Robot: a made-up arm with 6 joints. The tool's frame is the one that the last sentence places.
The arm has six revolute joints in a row. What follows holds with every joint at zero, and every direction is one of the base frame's. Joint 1 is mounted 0.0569 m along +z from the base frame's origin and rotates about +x. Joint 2 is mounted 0.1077 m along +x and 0.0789 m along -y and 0.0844 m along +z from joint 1 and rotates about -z. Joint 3 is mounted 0.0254 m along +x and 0.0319 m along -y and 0.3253 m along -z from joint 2 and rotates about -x. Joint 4 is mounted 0.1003 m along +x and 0.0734 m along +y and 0.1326 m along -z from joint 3 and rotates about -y. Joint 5 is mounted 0.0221 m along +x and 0.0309 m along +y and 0.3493 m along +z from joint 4 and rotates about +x. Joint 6 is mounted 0.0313 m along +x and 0.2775 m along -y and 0.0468 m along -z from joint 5 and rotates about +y. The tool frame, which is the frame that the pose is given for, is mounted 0.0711 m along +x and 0.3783 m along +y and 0.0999 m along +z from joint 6; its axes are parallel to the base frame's.
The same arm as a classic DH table. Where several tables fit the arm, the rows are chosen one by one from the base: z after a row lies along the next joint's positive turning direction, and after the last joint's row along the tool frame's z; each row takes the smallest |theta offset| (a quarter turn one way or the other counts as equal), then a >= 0, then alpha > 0; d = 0 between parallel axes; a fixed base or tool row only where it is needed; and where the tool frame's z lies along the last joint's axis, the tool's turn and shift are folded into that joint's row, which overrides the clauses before.
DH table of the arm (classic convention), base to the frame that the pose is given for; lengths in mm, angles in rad. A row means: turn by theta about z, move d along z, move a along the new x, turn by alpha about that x. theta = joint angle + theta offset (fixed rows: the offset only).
base (fixed): a 0.0  alpha 1.5708  d 56.9  theta_offset 1.5708
joint 1: a -78.9  alpha 1.5708  d 107.7  theta_offset 0.0000
joint 2: a -31.9  alpha 1.5708  d 240.9  theta_offset 0.0000
joint 3: a 132.6  alpha -1.5708  d -125.7  theta_offset 1.5708
joint 4: a -349.3  alpha -1.5708  d -104.3  theta_offset 0.0000
joint 5: a 46.8  alpha -1.5708  d 53.4  theta_offset 0.0000
joint 6: a 71.1  alpha 1.5708  d 100.8  theta_offset -1.5708
tool (fixed): a 0.0  alpha 0.0000  d 99.9  theta_offset 0.0000

